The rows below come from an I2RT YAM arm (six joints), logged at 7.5 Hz.
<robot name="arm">
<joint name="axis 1" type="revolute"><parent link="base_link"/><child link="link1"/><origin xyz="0 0 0.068"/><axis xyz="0 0 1"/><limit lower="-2.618" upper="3.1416"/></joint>
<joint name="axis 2" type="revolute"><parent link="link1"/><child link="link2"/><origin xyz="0.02 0.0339 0.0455" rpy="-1.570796 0 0"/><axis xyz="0 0 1"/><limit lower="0" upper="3.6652"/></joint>
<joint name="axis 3" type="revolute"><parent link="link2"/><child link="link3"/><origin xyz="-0.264 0 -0.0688" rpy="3.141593 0 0"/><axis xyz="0 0 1"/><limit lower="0" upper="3.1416"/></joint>
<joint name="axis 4" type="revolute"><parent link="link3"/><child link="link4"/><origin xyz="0.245 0.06 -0.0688"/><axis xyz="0 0 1"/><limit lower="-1.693" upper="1.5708"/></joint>
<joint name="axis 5" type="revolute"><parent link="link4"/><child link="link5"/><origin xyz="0.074 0.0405 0.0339" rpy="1.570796 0 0"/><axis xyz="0 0 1"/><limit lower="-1.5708" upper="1.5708"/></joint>
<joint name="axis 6" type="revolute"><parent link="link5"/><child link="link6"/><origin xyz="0.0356 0 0.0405" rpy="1.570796 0 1.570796"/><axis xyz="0 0 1"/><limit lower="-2.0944" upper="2.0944"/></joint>
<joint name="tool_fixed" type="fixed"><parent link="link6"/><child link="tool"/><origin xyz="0 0 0" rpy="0 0 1.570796"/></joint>
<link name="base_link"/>
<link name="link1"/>
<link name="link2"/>
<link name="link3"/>
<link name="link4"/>
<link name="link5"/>
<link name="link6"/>
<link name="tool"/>
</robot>
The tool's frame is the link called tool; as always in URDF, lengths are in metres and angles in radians.
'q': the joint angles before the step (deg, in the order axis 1, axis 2, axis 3, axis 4, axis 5, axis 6). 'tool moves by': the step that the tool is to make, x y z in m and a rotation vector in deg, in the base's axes. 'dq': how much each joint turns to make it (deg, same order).
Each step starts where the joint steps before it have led.
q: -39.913, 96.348, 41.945, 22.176, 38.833, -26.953
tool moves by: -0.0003, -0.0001, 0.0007, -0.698, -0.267, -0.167
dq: -0.020, -0.059, -0.257, 1.039, 0.316, -0.299
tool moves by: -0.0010, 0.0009, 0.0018, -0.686, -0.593, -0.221
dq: 0.033, -0.481, -0.435, 0.844, 0.293, 0.008
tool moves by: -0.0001, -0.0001, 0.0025, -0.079, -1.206, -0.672
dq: -0.007, -0.394, 0.200, -0.404, 0.213, 1.234
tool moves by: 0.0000, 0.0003, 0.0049, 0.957, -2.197, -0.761
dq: 0.004, -0.955, 0.741, -2.463, -0.437, 2.892
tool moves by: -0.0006, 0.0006, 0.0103, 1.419, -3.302, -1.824
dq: 0.002, -1.848, 1.524, -4.752, -0.136, 4.755
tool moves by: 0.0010, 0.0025, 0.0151, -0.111, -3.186, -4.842
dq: 0.756, -1.947, 2.465, -5.948, 3.622, 6.206
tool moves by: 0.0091, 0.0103, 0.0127, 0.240, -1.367, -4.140
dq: 2.826, -0.804, 3.598, -8.438, 5.039, 6.993
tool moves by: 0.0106, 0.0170, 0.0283, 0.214, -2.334, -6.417
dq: 4.043, -1.219, 7.728, -17.262, 6.785, 12.965
